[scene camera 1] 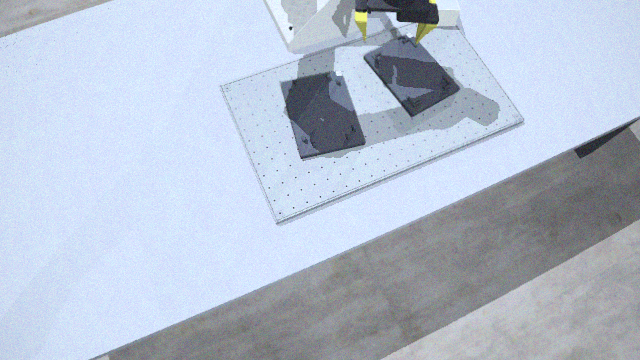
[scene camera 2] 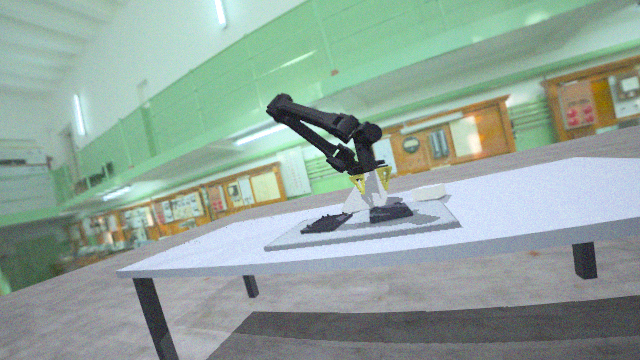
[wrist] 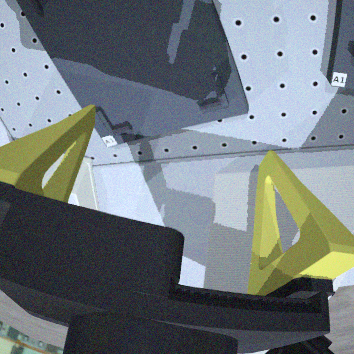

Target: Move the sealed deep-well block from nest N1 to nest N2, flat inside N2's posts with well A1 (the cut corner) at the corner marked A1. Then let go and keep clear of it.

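Where they show: gripper, fingertip midpoint: [scene camera 1: 390,40] [scene camera 2: 374,192] [wrist: 181,134]; arm's base at its link origin: [scene camera 2: 365,175].
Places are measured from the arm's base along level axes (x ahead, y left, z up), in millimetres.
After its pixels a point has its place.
A plain white block [scene camera 1: 449,19] {x 243, y 232, z -94 mm} [scene camera 2: 429,192] {x 240, y 228, z -88 mm} [wrist: 87,180] {x 200, y 179, z -102 mm}, which looks like the deep-well block, rests at the board's back right edge, outside both nests; the gripper partly hides it in the wrist view. A dark nest [scene camera 1: 411,80] {x 343, y 76, z -102 mm} [scene camera 2: 391,213] {x 377, y 99, z -102 mm} [wrist: 150,95] {x 275, y 85, z -102 mm} with angled posts and an A1 tag is at the right in scene view 1. A second dark nest [scene camera 1: 325,115] {x 346, y -113, z -102 mm} [scene camera 2: 326,223] {x 407, y -93, z -92 mm} [wrist: 346,50] {x 291, y -53, z -102 mm} with small posts and an A1 tag is left of it. No block is in either. I cannot read which is N1. My gripper [scene camera 1: 390,42] {x 277, y 53, z -45 mm} [scene camera 2: 374,191] {x 277, y 53, z -45 mm} [wrist: 181,134] {x 277, y 53, z -45 mm} is open and empty, above the first nest's back edge.
The nests sit on a perforated board [scene camera 1: 320,185] {x 463, y -180, z -114 mm} [scene camera 2: 280,245] {x 494, y -215, z -114 mm} [wrist: 280,70] {x 274, y -8, z -114 mm} on the white table [scene camera 1: 150,190] {x 341, y -455, z -127 mm} [scene camera 2: 200,255] {x 463, y -584, z -127 mm}. A tall white wedge-shaped piece [scene camera 1: 320,30] {x 166, y -37, z -91 mm} [scene camera 2: 353,203] {x 165, y -51, z -88 mm} stands behind the board, close beside the gripper in scene view 1.
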